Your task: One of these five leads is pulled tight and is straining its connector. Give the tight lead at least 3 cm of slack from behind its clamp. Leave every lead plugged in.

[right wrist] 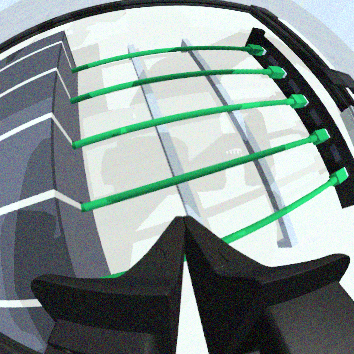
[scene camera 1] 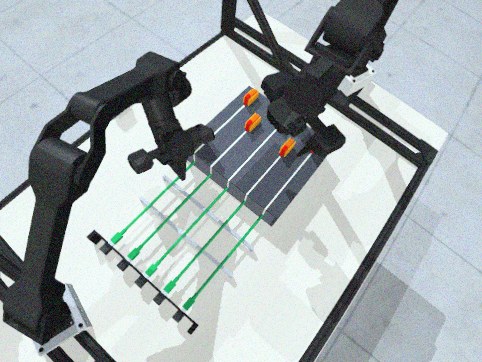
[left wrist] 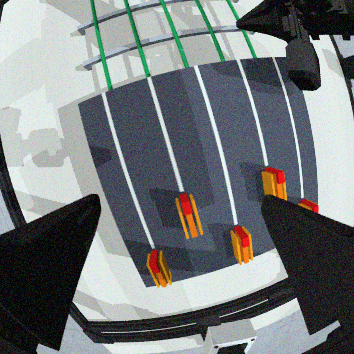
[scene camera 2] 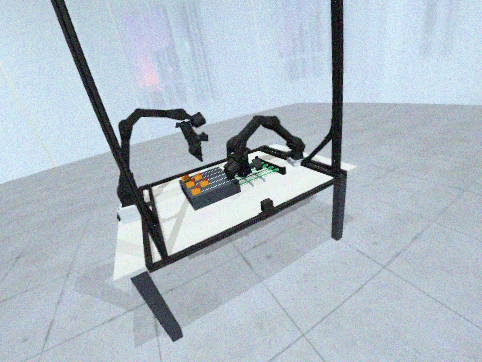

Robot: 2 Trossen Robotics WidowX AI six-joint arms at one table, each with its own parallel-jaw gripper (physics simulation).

My left gripper (scene camera 1: 285,139) is open, with nothing in its grasp. My right gripper (scene camera 1: 183,179) is shut and holds nothing. Further things: a lead (right wrist: 200,112).
My left gripper is seen too in the left wrist view (left wrist: 184,203). My right gripper shows as well in the right wrist view (right wrist: 182,222) and in the left wrist view (left wrist: 237,25).
